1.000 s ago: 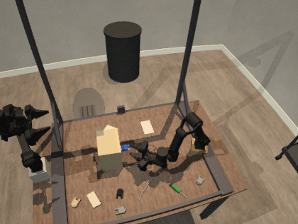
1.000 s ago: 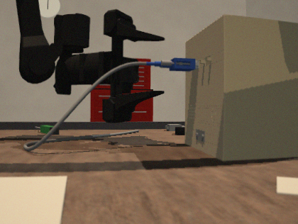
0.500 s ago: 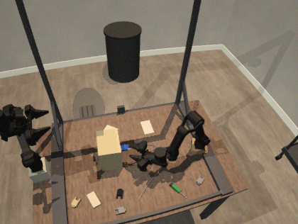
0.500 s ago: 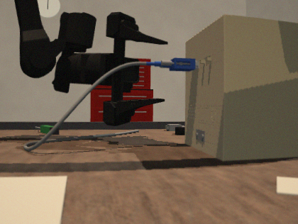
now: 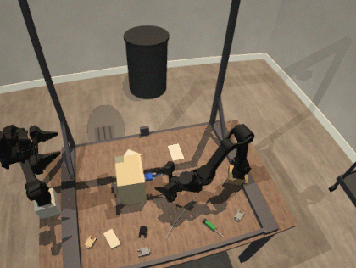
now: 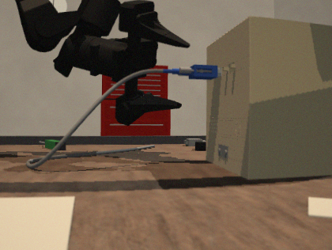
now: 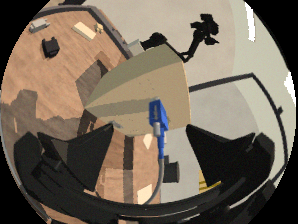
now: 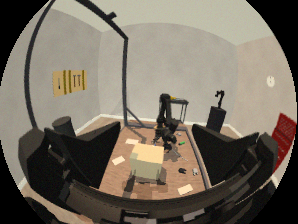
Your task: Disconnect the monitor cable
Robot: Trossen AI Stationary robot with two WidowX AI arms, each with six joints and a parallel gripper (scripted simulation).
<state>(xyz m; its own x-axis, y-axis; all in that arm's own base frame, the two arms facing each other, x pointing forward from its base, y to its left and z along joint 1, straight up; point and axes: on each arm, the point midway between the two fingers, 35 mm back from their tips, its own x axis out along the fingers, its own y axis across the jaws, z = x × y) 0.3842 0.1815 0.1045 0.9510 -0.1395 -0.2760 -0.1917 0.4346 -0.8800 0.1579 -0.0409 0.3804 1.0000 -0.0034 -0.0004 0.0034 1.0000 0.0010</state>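
Now: left hand 3 cm past the blue plug and 4 cm to the left of it. From my left hand the other things lie so: back panel: 6 cm behind, 8 cm to the right, 4 cm below; beige box: 6 cm behind, 13 cm to the right, 4 cm below.
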